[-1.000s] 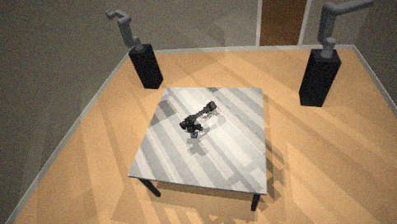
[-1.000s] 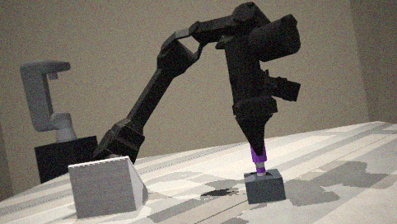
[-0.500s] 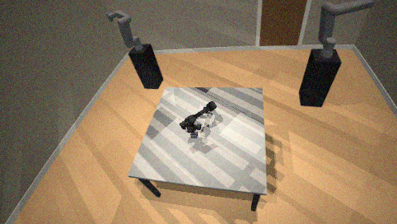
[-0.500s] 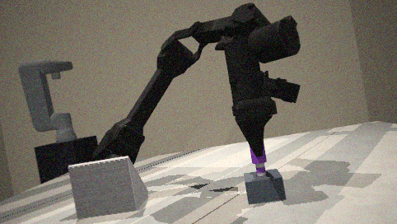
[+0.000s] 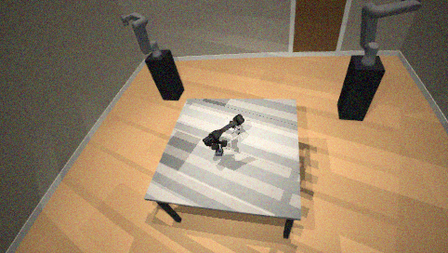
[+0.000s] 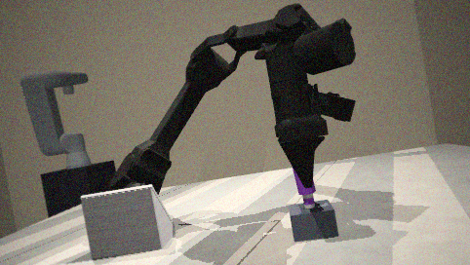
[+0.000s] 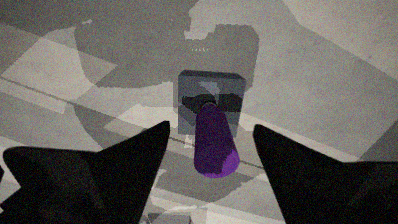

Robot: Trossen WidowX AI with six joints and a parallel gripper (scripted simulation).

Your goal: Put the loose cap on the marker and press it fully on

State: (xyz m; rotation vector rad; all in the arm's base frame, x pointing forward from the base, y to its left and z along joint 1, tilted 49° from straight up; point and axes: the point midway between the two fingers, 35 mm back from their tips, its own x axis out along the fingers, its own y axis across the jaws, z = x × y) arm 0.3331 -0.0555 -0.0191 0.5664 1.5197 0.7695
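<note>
Right now the purple cap is 1 cm above my gripper tip. Round my gripper tip: dark grey holder block 6 cm below.
</note>
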